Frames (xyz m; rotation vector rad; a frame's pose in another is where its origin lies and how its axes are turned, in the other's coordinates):
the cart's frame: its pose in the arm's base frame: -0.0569 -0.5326 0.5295 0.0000 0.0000 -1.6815
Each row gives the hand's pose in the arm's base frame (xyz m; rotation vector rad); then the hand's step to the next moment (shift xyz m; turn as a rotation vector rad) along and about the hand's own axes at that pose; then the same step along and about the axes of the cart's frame.
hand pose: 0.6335 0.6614 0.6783 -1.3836 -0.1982 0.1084
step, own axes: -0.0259 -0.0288 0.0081 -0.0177 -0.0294 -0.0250
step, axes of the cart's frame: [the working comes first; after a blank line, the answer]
step, axes of the arm's base frame: -0.0281 -0.0025 0.0277 -0.0134 -0.0329 0.0232

0.0056 -0.0277 0.0277 0.0342 -0.0097 0.0232
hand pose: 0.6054 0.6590 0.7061 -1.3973 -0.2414 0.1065
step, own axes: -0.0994 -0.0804 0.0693 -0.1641 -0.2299 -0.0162
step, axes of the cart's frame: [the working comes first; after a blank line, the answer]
step, axes of the arm's base frame: -0.1179 0.0312 0.0791 -0.1712 -0.0908 0.2062

-0.0180 -0.1207 0.0791 0.1091 -0.1601 0.2062
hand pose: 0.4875 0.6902 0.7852 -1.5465 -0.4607 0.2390
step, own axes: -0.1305 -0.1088 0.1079 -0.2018 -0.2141 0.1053
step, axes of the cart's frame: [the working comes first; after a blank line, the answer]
step, axes of the arm's base frame: -0.1778 0.0386 0.0861 -0.2548 0.0030 0.1809

-0.0187 -0.1810 0.0861 0.0251 -0.2536 0.1809
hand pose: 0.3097 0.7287 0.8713 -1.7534 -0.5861 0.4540
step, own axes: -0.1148 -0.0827 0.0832 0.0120 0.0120 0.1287
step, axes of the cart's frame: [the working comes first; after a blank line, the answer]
step, axes of the arm's base frame: -0.1526 0.0119 0.0592 -0.0636 0.1043 -0.0440

0.0051 -0.1530 0.0592 -0.0966 -0.0747 -0.0440
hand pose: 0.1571 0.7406 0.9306 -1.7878 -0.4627 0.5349
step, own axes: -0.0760 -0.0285 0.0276 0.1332 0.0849 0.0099
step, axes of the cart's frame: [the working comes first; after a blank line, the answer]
step, axes of the arm's base frame: -0.0791 -0.0135 0.0301 0.1067 0.0600 -0.1004

0.0222 -0.0772 0.0301 -0.0714 0.0994 -0.1004
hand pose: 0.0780 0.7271 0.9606 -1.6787 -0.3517 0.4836
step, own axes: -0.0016 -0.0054 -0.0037 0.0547 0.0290 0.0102
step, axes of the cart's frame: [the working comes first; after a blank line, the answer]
step, axes of the arm's base frame: 0.0007 -0.0031 0.0060 0.0410 0.0308 -0.0362

0.0030 0.0010 0.0060 -0.0352 0.0373 -0.0362
